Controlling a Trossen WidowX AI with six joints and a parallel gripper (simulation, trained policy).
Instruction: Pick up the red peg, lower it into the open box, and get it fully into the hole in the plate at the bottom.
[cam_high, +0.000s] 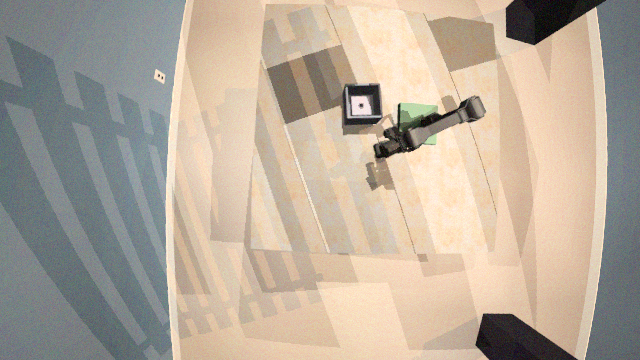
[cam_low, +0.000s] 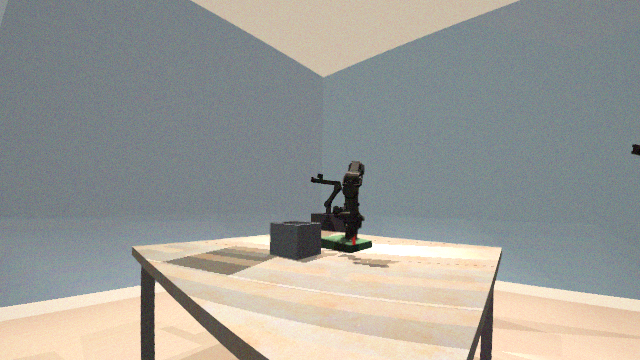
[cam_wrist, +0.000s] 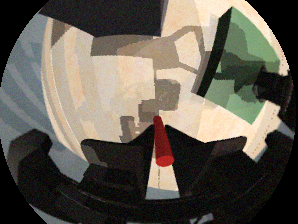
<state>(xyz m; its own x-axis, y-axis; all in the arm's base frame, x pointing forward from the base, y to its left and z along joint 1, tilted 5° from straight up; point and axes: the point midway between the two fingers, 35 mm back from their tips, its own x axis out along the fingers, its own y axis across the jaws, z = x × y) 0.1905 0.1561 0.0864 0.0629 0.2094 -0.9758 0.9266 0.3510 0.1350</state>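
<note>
Right now the holed plate is 20 cm to the right of my gripper tip, 15 cm ahead of it and 4 cm below it. The rest, counted from my gripper tip: red peg 1 cm above.
</note>
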